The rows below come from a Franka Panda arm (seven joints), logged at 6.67 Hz.
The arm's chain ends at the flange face. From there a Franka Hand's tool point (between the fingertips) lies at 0.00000 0.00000 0.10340 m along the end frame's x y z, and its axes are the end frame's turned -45 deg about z.
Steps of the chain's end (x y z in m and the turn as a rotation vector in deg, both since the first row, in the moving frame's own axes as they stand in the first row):
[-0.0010, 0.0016, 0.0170, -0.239, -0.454, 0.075]
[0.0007, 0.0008, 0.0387, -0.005, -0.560, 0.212]
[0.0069, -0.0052, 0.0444, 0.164, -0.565, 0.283]
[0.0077, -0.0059, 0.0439, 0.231, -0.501, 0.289]
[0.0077, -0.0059, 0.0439, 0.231, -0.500, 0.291]
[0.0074, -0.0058, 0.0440, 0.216, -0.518, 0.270]
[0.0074, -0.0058, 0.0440, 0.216, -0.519, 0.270]
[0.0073, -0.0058, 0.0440, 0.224, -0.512, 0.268]
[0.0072, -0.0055, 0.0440, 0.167, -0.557, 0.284]
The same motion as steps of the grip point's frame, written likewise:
[-0.0027, 0.0001, 0.0170, 0.152, -0.490, 0.075]
[-0.0008, 0.0004, 0.0387, 0.392, -0.400, 0.212]
[0.0080, 0.0003, 0.0444, 0.515, -0.284, 0.283]
[0.0093, 0.0003, 0.0439, 0.518, -0.191, 0.289]
[0.0093, 0.0003, 0.0439, 0.517, -0.190, 0.291]
[0.0090, 0.0002, 0.0440, 0.519, -0.214, 0.270]
[0.0089, 0.0002, 0.0440, 0.520, -0.214, 0.270]
[0.0089, 0.0001, 0.0440, 0.520, -0.204, 0.268]
[0.0085, 0.0003, 0.0440, 0.512, -0.276, 0.284]

